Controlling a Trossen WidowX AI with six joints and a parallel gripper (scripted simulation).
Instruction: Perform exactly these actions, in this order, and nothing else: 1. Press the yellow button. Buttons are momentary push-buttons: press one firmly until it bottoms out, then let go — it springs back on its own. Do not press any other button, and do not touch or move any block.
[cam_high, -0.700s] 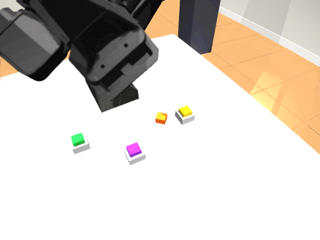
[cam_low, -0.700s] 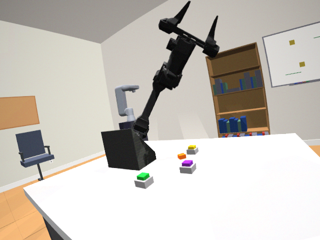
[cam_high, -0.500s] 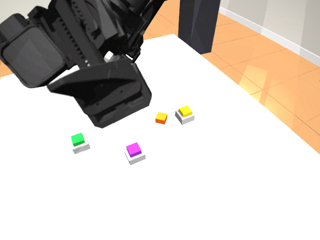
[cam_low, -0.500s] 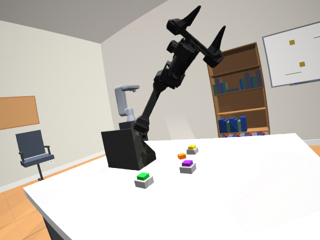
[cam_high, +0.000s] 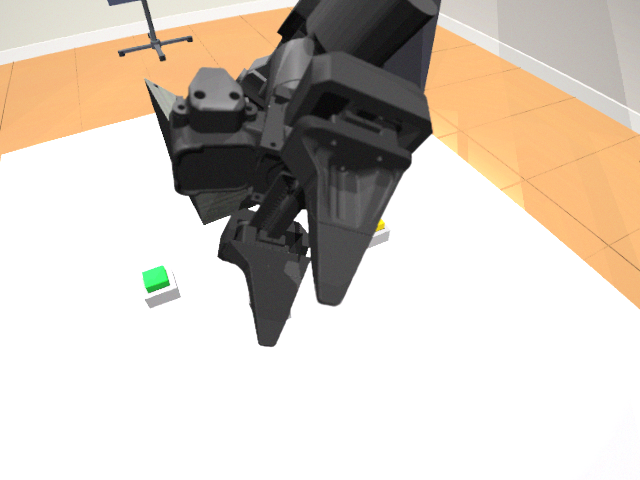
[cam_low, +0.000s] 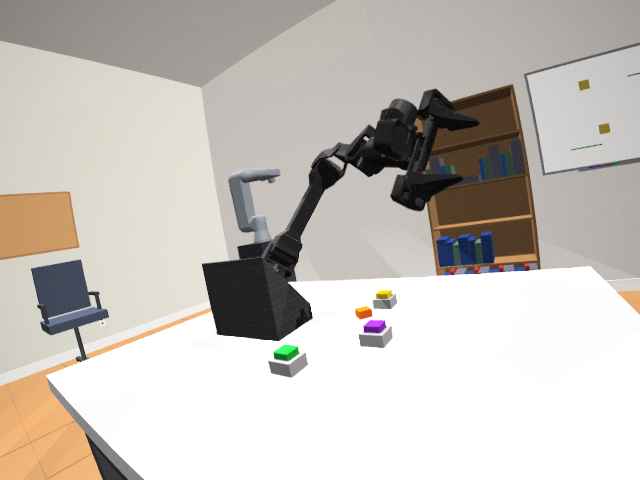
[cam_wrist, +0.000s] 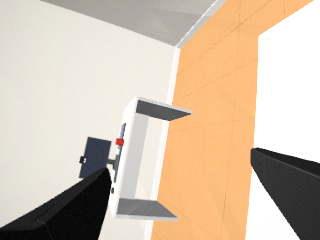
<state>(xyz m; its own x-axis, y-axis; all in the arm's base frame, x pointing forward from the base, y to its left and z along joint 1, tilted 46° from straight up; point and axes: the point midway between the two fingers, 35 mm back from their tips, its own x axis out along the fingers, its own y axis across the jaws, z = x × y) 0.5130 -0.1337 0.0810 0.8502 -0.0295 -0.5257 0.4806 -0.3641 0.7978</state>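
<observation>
The yellow button lies 290 mm behind my gripper tip, 220 mm to the left of it and 270 mm below it. From my gripper tip the other things lie so: orange block (310 mm behind, 150 mm to the left, 300 mm below); then green button (310 mm behind, 120 mm to the right, 270 mm below); then purple button (210 mm behind, 20 mm to the left, 270 mm below).
</observation>
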